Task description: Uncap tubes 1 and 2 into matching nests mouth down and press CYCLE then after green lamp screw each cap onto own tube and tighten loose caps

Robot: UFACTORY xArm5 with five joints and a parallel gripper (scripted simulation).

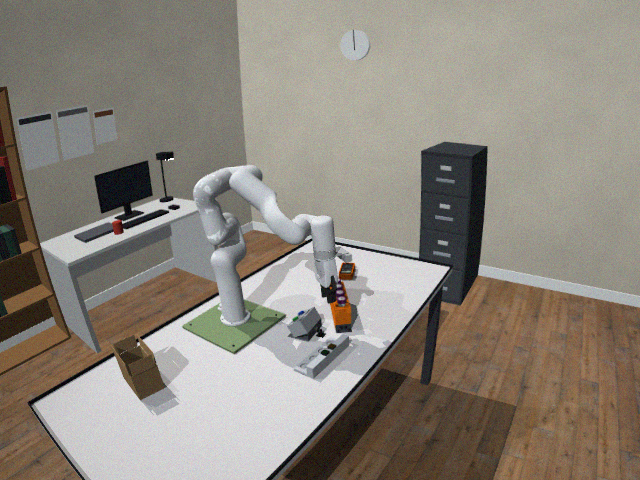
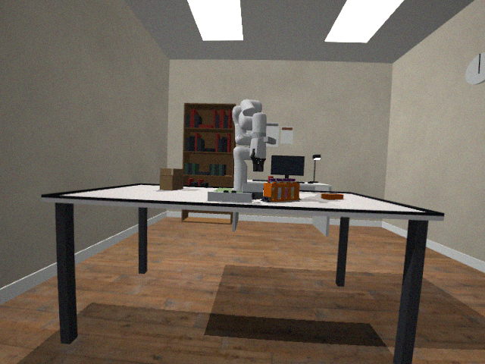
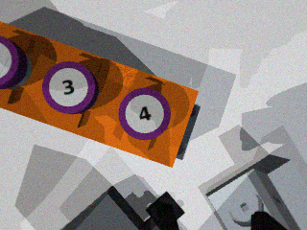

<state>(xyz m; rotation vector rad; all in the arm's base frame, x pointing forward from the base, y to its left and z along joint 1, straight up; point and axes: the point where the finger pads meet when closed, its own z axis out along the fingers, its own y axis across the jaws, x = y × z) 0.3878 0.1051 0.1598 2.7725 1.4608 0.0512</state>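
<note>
Now: hand 20 cm to the right of the purple cap marked 1, 8 cm past it and 6 cm above it. Round my hand: grey key housing: 12 cm below, 10 cm behind, 3 cm to the right; then cap 4: 8 cm to the left, 6 cm below, 1 cm ahead; then blue cycle key: 12 cm behind, 11 cm below, 1 cm to the right.
</note>
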